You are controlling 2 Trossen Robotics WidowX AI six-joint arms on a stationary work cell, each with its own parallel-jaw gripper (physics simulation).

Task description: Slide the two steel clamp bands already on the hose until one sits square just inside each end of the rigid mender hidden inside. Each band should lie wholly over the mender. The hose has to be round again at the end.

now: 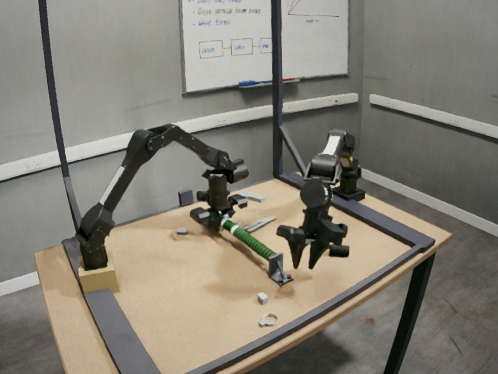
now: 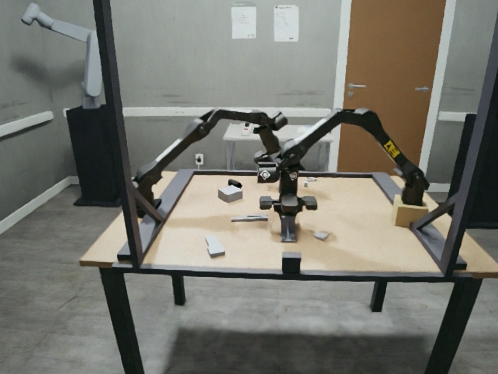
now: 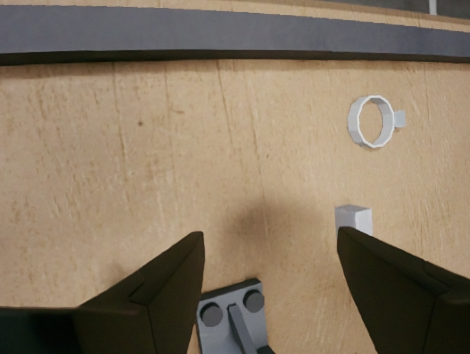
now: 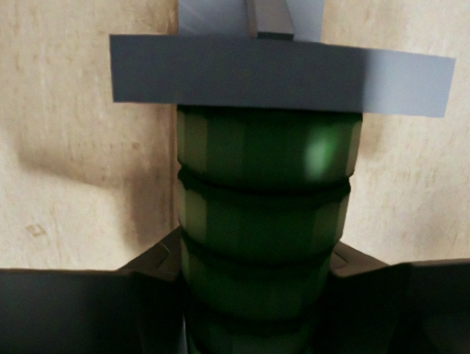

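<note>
The green ribbed hose [image 1: 252,243] [image 4: 265,220] runs between the front bracket [image 1: 276,265] [image 3: 220,325] and the back bracket [image 2: 288,230] [image 4: 235,72]. Two pale bands, one [image 1: 225,218] beside my right gripper and one [image 1: 234,228] slightly nearer the front, sit close together around the hose near its back end. My right gripper [image 1: 215,225] [image 4: 240,219] is shut on the hose close to the back bracket; its fingertips are partly hidden. My left gripper [image 1: 304,265] [image 3: 270,240] is partly open and empty, above the table beside the front bracket. The mender is hidden inside the hose.
A loose pale ring with a tab [image 1: 262,323] [image 3: 354,122] and a small cube [image 1: 263,298] [image 3: 345,217] lie in front of the front bracket. A grey box [image 2: 230,194], a flat grey tool [image 2: 250,218] and a grey piece [image 2: 215,246] lie left of the hose; a small block [image 2: 321,235] lies right.
</note>
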